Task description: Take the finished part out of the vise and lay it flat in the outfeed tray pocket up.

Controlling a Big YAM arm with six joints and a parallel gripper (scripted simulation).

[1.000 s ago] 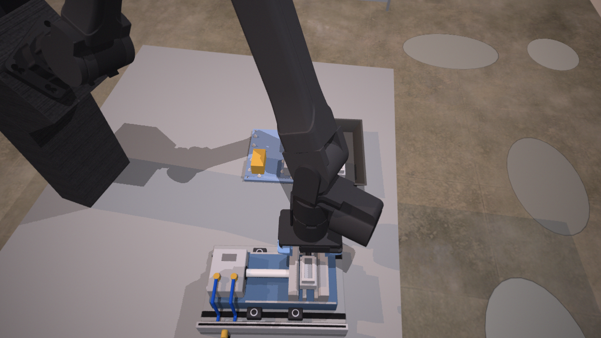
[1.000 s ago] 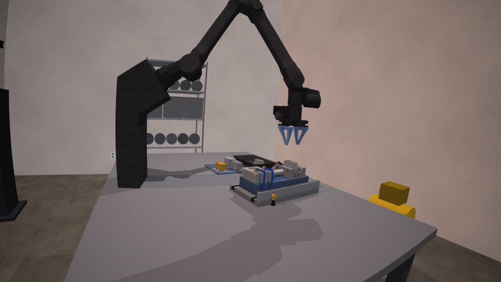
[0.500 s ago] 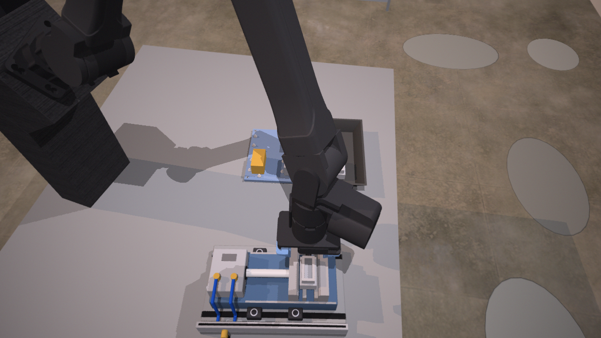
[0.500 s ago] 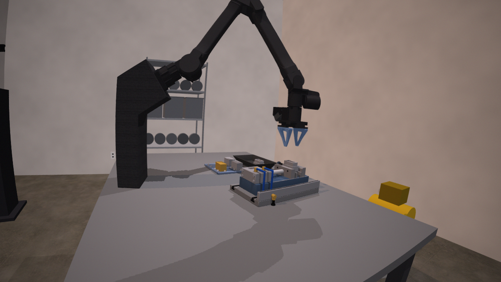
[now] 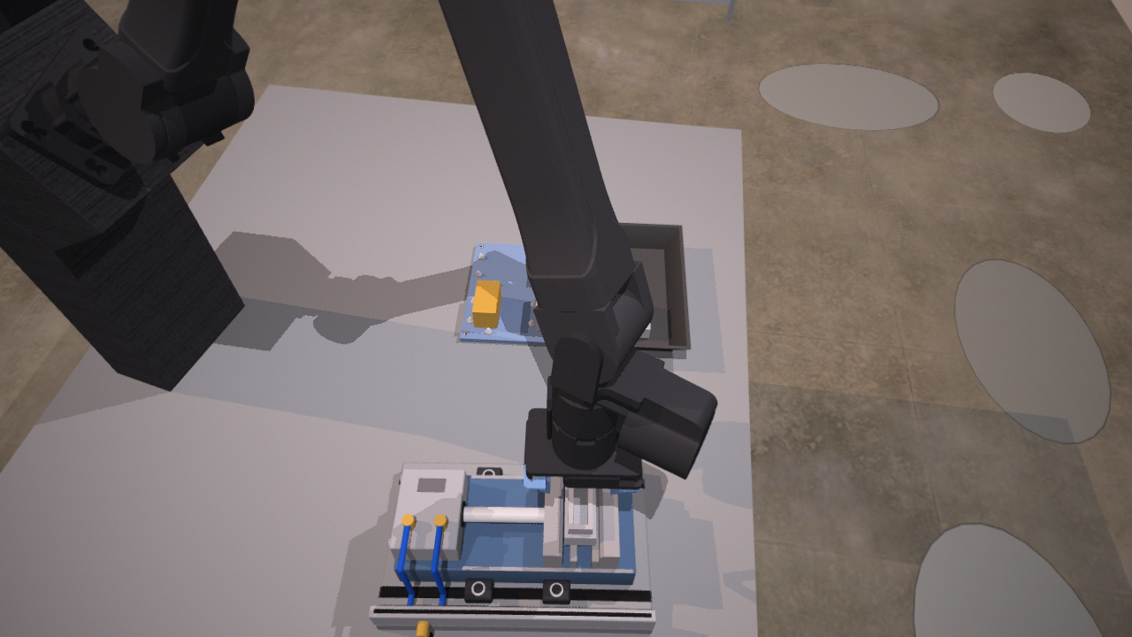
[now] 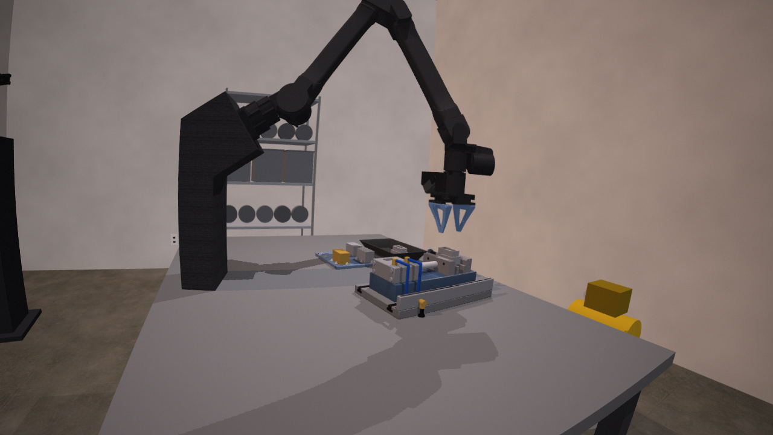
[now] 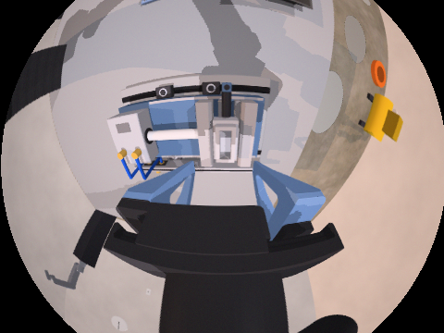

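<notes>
Now: hand 130 mm above the blue vise, 70 mm past it and 10 mm to the right of it. From my hand the other things lie so: rail 130 mm below, 90 mm to the right, 70 mm behind; then orange block 350 mm to the left, 140 mm below, 110 mm behind; then actuator box 160 mm behind, 90 mm below, 10 mm to the left.
</notes>
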